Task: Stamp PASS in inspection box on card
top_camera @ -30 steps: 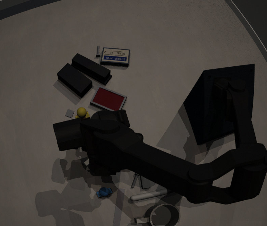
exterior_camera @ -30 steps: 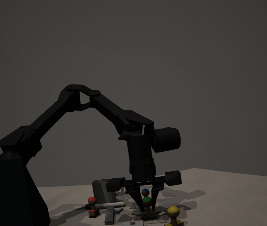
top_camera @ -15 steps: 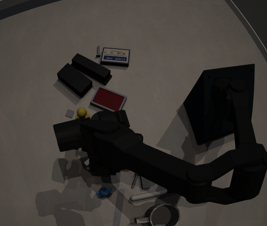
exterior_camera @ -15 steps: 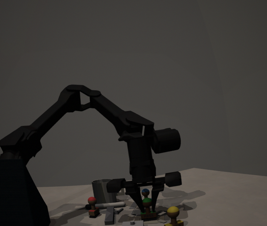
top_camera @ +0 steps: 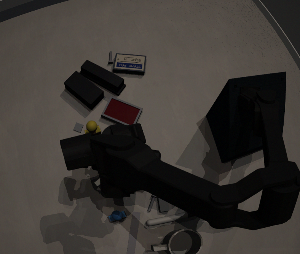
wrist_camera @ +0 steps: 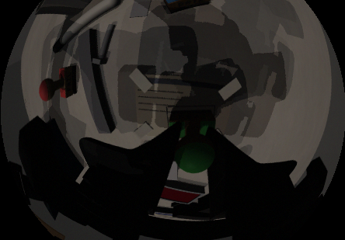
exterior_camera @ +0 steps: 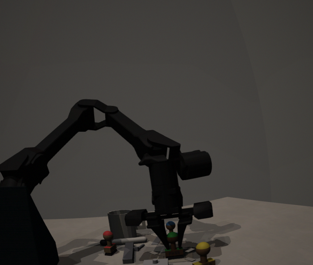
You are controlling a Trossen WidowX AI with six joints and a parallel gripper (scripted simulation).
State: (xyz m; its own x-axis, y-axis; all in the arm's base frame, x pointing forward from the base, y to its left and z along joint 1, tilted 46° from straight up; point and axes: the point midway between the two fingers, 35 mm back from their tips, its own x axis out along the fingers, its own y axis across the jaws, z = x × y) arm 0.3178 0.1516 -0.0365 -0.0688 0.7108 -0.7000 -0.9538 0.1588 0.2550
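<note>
My gripper tip is now right at the green-knobbed stamp. Also, from my gripper tip: blue stamp 120 mm to the left, 10 mm ahead; then red ink pad 150 mm to the right, 40 mm behind, 20 mm below; then yellow stamp 100 mm to the right, 40 mm ahead.
</note>
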